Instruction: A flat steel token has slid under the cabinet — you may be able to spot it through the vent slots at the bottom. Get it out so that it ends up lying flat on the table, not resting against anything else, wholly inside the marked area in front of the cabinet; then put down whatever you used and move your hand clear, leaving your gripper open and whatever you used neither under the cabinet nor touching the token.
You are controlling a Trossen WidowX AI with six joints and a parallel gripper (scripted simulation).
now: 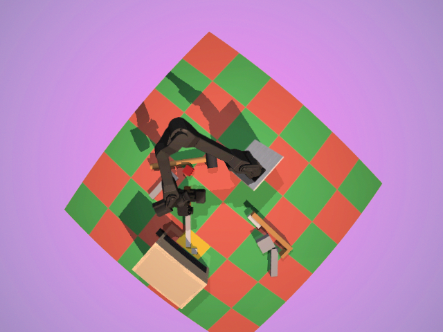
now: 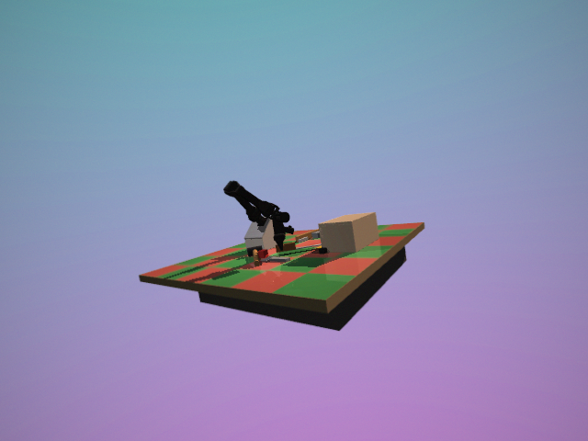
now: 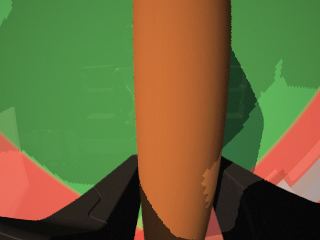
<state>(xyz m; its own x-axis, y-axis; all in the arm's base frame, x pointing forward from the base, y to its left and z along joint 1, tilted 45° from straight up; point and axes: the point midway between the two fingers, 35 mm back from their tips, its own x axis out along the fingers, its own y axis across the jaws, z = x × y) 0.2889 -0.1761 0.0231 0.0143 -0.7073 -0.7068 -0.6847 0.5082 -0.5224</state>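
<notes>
My gripper tip is now 120 mm to the left of the grey t-shaped tool, 50 mm short of it and 20 mm above it. The rest, counted from my gripper tip: grey token 230 mm to the left, 200 mm ahead, 20 mm below; then red cube 80 mm behind, 70 mm to the right; then pale bar 330 mm to the left, 120 mm behind, 10 mm below.
</notes>
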